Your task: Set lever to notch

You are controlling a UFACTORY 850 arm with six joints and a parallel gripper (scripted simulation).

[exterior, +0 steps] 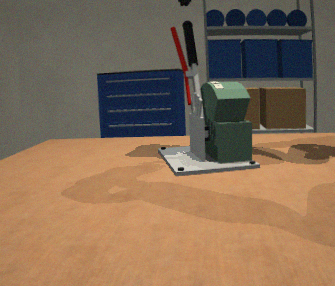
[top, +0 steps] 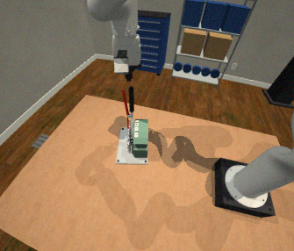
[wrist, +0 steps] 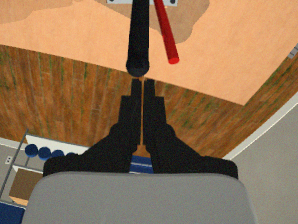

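Now: hand 10 mm short of the red bar, 50 mm to the right of it and 200 mm above it.
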